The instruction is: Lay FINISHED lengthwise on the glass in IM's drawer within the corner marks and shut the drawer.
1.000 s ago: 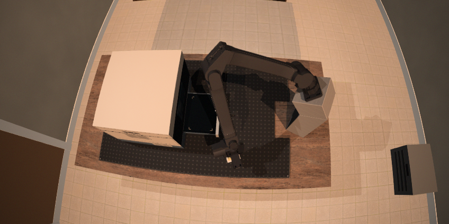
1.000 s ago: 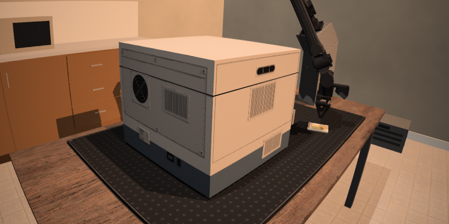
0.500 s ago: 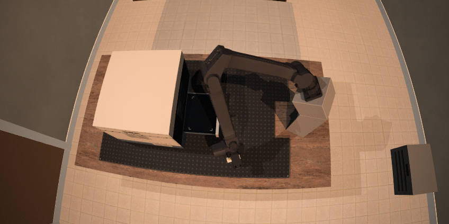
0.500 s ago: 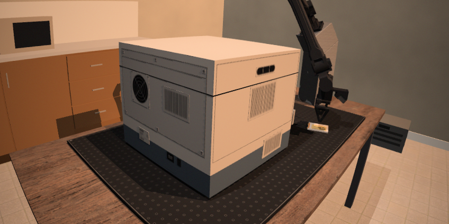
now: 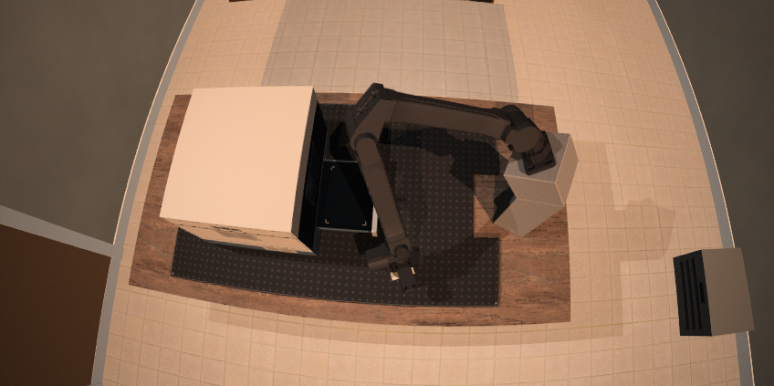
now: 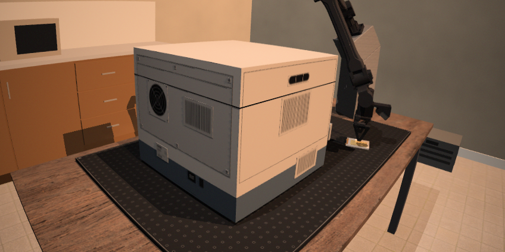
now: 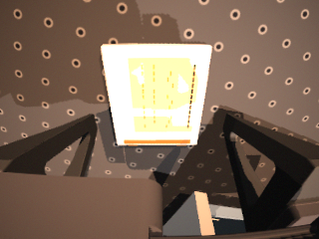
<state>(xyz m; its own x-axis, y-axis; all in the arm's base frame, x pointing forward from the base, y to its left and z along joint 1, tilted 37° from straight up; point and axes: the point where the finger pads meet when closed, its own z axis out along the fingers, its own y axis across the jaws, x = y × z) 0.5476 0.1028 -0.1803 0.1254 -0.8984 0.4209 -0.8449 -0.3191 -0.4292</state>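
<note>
Right now the finished cassette is 4 cm below my hand and 1 cm to the right of it.
</note>
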